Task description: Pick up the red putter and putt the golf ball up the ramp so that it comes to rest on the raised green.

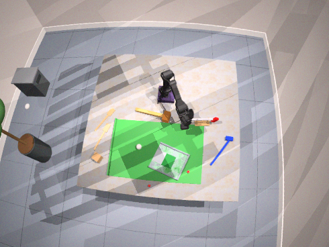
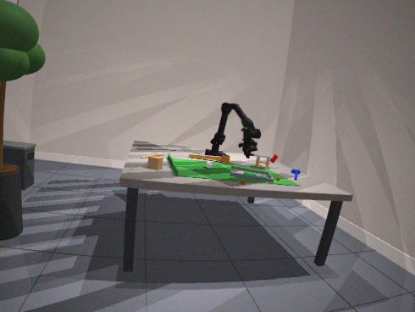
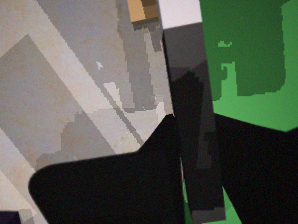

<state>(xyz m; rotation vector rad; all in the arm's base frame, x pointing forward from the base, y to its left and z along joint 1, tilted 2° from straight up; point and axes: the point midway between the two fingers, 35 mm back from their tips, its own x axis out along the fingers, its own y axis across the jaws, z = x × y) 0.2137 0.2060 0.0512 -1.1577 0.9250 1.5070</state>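
My gripper tip is 11 cm to the right of the red putter, 3 cm past it and 2 cm below it. From my gripper tip the other things lie so: white golf ball: 32 cm to the right, 27 cm ahead, 3 cm below; green mat: 27 cm ahead, 19 cm to the right, 5 cm below; blue putter: 32 cm to the left, 17 cm ahead, 4 cm below.
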